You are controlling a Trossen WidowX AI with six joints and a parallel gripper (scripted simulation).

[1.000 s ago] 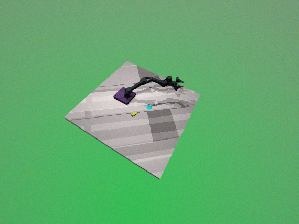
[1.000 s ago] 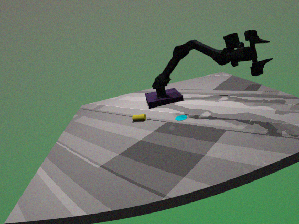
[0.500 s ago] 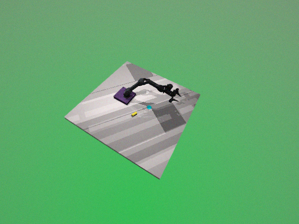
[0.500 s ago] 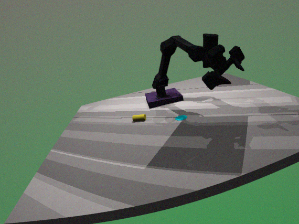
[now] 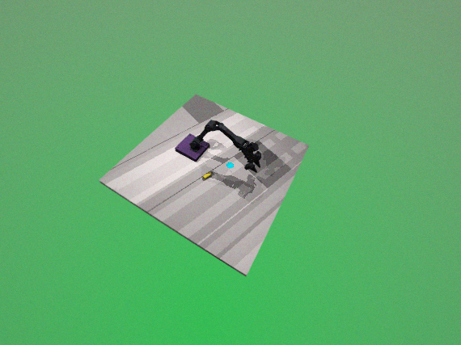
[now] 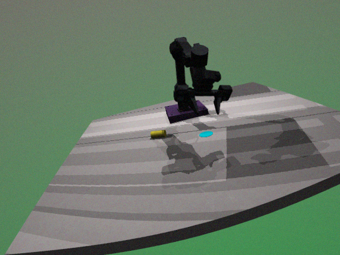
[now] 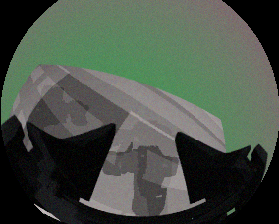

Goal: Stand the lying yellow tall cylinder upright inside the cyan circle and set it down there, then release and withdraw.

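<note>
The yellow tall cylinder is 37 cm behind my gripper tip, 13 cm to the right of it and 15 cm below it. Round my gripper tip: cyan circle 24 cm behind, 6 cm to the left, 17 cm below.
</note>
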